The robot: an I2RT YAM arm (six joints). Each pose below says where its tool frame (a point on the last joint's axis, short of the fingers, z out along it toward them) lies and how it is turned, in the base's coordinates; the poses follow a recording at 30 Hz.
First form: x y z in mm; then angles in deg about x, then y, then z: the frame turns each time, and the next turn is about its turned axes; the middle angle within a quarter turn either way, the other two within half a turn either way.
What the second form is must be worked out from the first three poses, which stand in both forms.
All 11 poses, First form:
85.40 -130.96 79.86 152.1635 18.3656 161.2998
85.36 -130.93 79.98 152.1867 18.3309 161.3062
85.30 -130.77 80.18 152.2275 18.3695 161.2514
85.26 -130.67 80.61 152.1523 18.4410 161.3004
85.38 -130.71 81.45 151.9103 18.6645 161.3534
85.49 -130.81 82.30 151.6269 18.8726 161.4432
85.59 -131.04 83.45 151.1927 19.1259 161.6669
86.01 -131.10 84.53 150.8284 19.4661 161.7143
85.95 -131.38 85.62 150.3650 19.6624 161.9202
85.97 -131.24 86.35 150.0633 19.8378 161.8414
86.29 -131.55 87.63 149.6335 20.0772 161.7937
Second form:
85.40 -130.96 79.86 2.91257 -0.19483 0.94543 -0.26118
85.36 -130.93 79.98 2.91304 -0.19468 0.94552 -0.26094
85.30 -130.77 80.18 2.91250 -0.19517 0.94549 -0.26070
85.26 -130.67 80.61 2.91134 -0.19499 0.94534 -0.26136
85.38 -130.71 81.45 2.90819 -0.19524 0.94467 -0.26358
85.49 -130.81 82.30 2.90526 -0.19522 0.94398 -0.26608
85.59 -131.04 83.45 2.90146 -0.19435 0.94312 -0.26974
86.01 -131.10 84.53 2.89680 -0.19505 0.94201 -0.27309
85.95 -131.38 85.62 2.89411 -0.19428 0.94105 -0.27691
85.97 -131.24 86.35 2.89260 -0.19562 0.93996 -0.27966
86.29 -131.55 87.63 2.89032 -0.19698 0.93852 -0.28350

